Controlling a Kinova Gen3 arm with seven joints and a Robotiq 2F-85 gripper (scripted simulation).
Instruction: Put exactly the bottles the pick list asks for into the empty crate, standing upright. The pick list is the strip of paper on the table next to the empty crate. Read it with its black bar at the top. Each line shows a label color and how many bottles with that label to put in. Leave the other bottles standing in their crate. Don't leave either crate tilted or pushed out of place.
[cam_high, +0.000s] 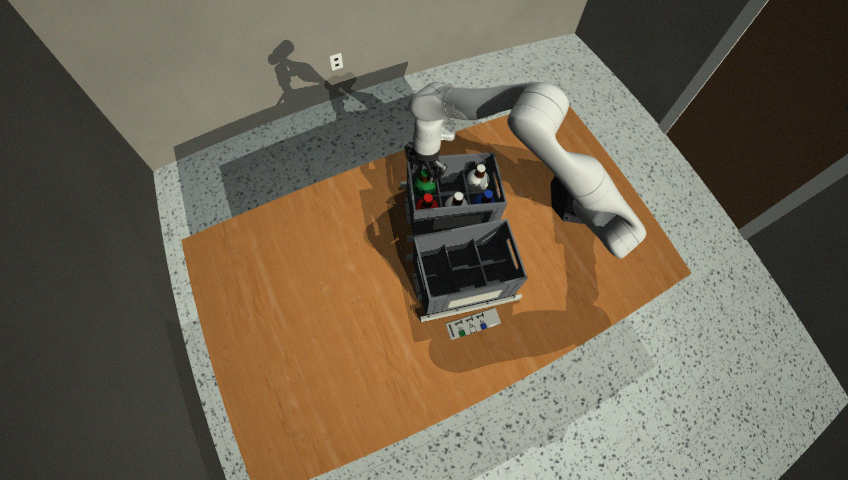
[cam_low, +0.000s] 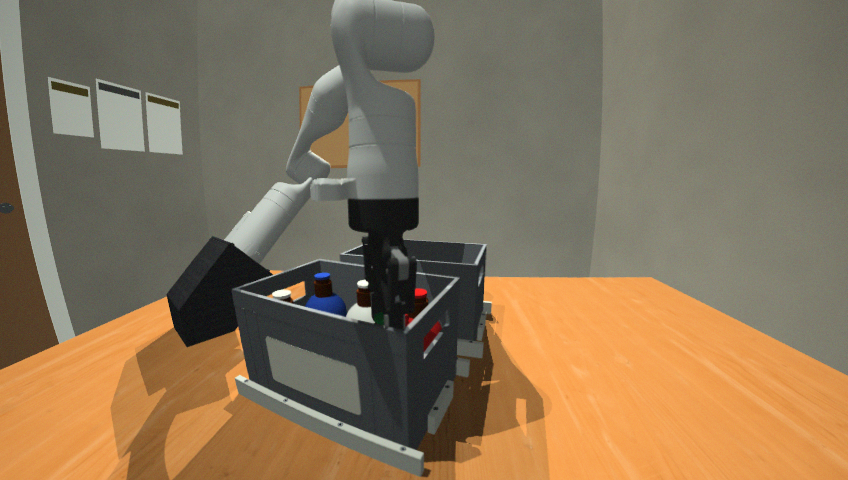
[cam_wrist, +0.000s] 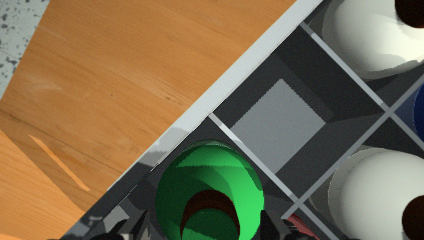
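Now: the green bottle 70 mm below my hand. The rest, counted from my hand: red bottle: 20 mm ahead, 90 mm to the left, 70 mm below; then blue bottle: 160 mm behind, 120 mm to the left, 70 mm below; then pick list: 20 mm behind, 440 mm to the left, 160 mm below.
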